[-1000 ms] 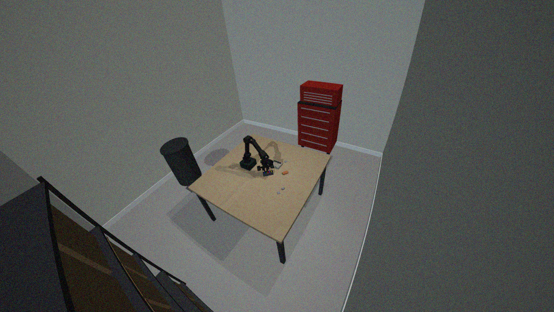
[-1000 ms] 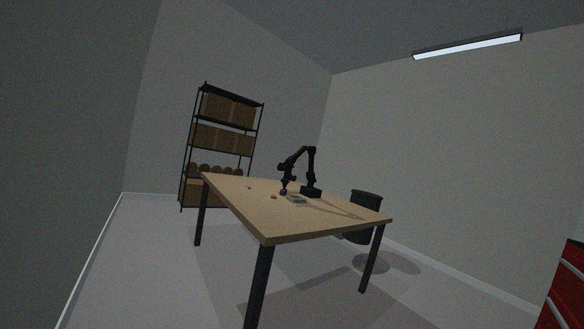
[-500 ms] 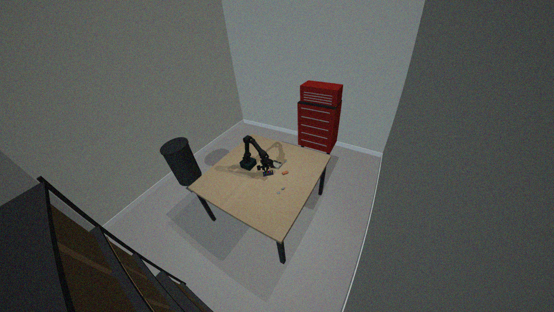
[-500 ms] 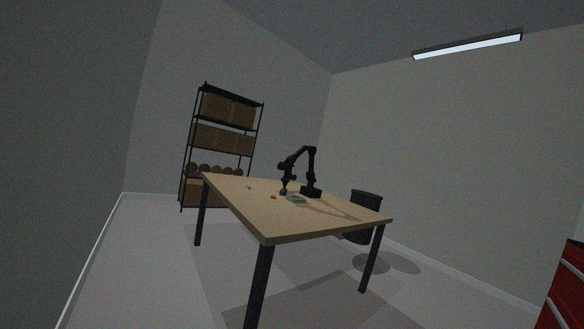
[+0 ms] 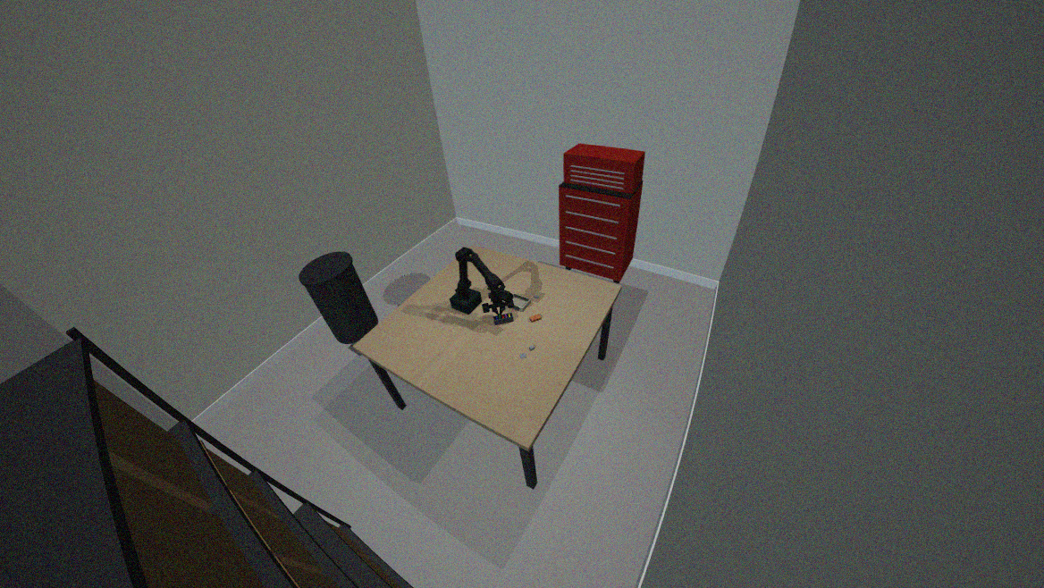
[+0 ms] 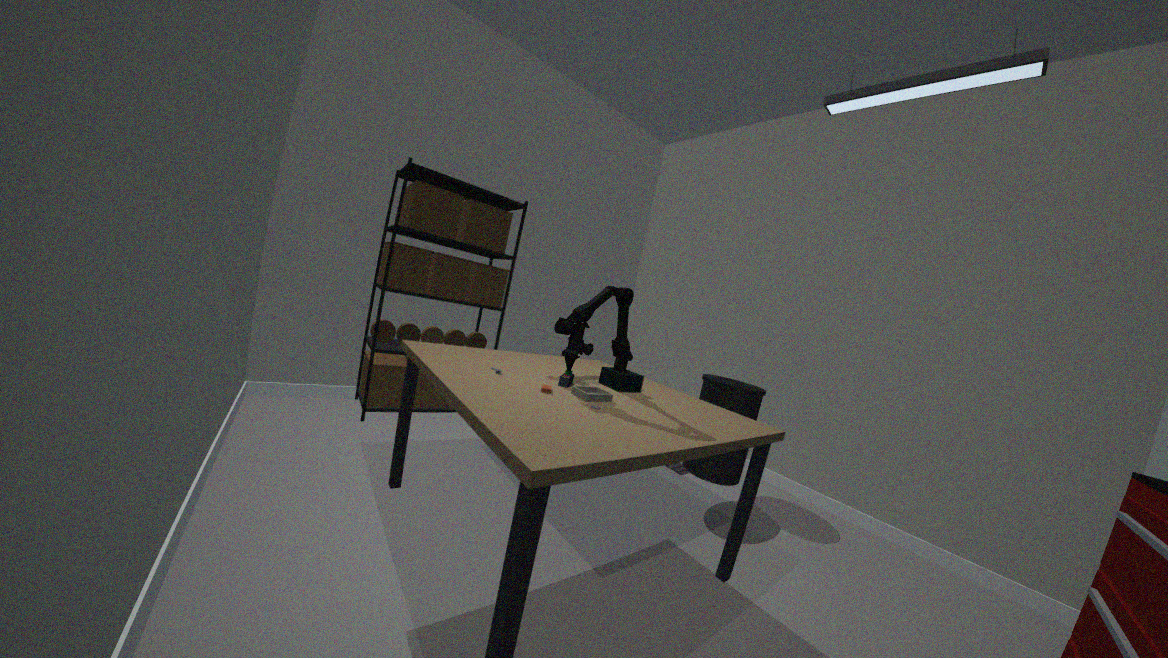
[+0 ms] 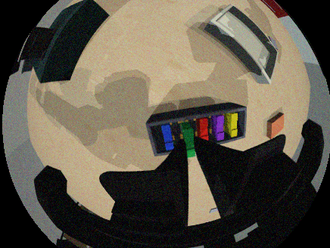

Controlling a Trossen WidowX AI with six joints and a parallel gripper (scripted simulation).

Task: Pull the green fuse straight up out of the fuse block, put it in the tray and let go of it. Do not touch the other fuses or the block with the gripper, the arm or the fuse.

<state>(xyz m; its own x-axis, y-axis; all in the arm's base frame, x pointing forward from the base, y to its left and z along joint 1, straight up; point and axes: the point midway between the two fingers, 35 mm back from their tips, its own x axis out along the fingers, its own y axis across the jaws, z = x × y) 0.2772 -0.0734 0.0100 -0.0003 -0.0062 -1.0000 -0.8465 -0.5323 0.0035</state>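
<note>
My gripper tip is 2 cm past the blue fuse, 1 cm to the left of it and 3 cm above it. The rest, counted from my gripper tip: green fuse 1 cm below; then purple fuse 3 cm ahead, 2 cm to the left, 3 cm below; then red fuse 2 cm ahead, 1 cm to the left, 3 cm below.
</note>
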